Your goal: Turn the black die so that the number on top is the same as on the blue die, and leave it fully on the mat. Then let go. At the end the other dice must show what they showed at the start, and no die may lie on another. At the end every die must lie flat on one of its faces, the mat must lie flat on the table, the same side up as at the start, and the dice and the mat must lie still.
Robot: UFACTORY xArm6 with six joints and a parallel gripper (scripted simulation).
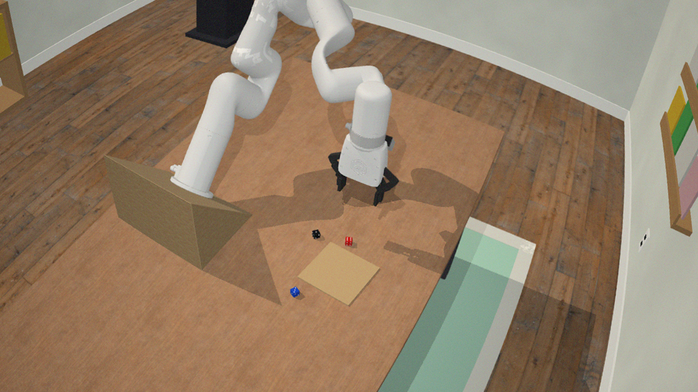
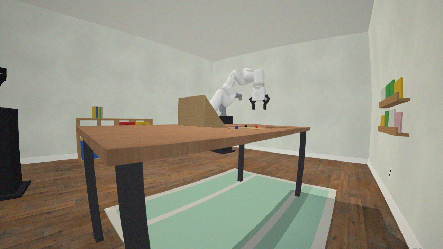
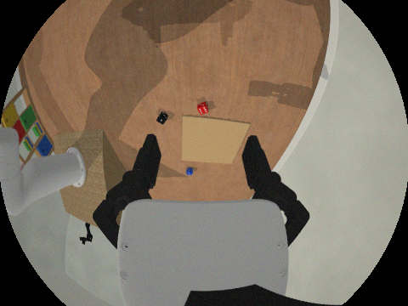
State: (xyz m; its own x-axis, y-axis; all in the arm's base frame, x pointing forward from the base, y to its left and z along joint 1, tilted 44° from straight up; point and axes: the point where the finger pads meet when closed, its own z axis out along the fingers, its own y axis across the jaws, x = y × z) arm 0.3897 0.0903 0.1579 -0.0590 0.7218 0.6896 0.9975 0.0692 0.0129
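My gripper is now 70 mm past the black die, 60 mm to the left of it and 140 mm above it. Round my hand: blue die: 20 mm behind, 240 mm to the right, 140 mm below; then tan mat: 30 mm ahead, 130 mm to the right, 140 mm below; then red die: 30 mm to the right, 140 mm below.
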